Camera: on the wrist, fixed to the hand. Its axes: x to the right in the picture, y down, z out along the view.
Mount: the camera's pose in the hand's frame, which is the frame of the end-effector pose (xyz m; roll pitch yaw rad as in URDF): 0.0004 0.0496 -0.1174 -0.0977 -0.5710 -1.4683
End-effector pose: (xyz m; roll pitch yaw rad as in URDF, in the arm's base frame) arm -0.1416 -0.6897 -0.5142 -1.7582 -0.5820 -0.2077
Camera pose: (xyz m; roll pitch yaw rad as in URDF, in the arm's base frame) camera -0.1525 -0.8147 -0.5364 2.3889 -0.7077 1.8047
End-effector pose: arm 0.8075 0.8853 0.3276 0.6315 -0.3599 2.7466
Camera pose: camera 0.7438 0.7934 0.2665 0.3214 0.0238 1.2770
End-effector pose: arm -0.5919 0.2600 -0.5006 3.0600 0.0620 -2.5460
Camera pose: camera -0.6208 0.2886 -0.3798 3.1113 0.6574 -1.0363
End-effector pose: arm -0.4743 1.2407 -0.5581 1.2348 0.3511 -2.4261
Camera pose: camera -0.3933 1.1426 -0.5506 -0.4187 0.6488 2.1229
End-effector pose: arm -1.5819 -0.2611 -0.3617 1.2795 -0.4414 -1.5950
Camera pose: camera -1.4551 -0.2586 -0.3491 0.5632 0.5796 -2.7289
